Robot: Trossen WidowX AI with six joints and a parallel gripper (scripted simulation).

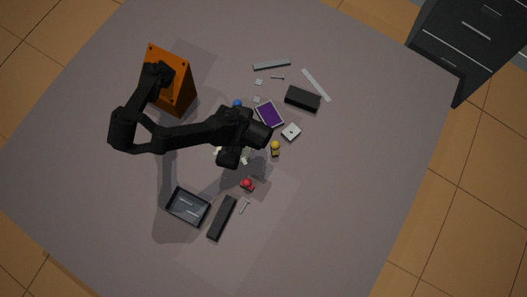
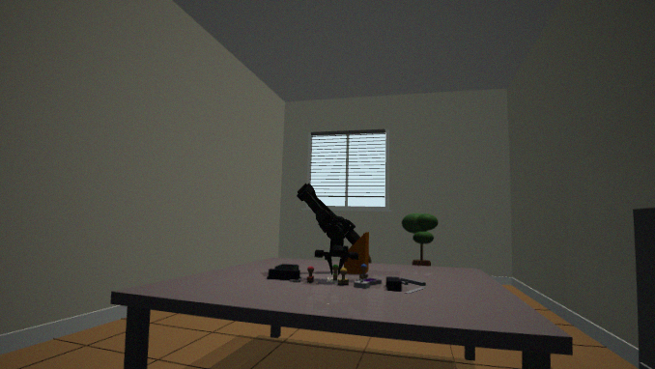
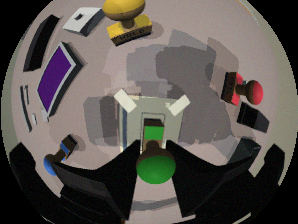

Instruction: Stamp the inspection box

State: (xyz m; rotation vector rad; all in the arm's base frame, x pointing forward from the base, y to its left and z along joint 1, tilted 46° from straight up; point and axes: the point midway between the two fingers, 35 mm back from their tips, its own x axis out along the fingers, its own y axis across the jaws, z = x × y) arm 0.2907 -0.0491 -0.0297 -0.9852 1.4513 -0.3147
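Right now the cream card is 2 cm below my gripper tip and 1 cm behind it. Also, from my gripper tip: red stamp: 10 cm ahead, 7 cm to the right; then green-knobbed stamp: right at my gripper tip; then yellow stamp: 10 cm ahead, 7 cm to the left.
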